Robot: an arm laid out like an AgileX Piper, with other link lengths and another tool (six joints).
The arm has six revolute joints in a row. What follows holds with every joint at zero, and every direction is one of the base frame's. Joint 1 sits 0.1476 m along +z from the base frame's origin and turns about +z. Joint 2 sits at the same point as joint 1 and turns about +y. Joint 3 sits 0.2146 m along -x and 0.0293 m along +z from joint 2 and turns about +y. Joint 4 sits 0.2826 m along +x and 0.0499 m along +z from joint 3 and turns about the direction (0.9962, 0, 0.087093). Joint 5 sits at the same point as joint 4 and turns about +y. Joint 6 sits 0.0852 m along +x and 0.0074 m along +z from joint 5 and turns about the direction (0.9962, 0, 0.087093). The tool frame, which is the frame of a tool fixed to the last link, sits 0.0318 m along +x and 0.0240 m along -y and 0.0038 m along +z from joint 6; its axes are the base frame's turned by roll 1.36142, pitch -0.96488 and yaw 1.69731 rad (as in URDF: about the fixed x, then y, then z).
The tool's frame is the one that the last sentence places.
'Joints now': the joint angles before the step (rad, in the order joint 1, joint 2, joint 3, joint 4, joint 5, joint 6). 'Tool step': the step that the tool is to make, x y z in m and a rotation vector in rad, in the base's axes. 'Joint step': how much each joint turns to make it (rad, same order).
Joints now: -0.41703, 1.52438, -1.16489, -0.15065, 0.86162, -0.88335
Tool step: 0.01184, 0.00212, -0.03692, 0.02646, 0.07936, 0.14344
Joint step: -0.00596, 0.10231, 0.00001, 0.06569, -0.03519, -0.18183
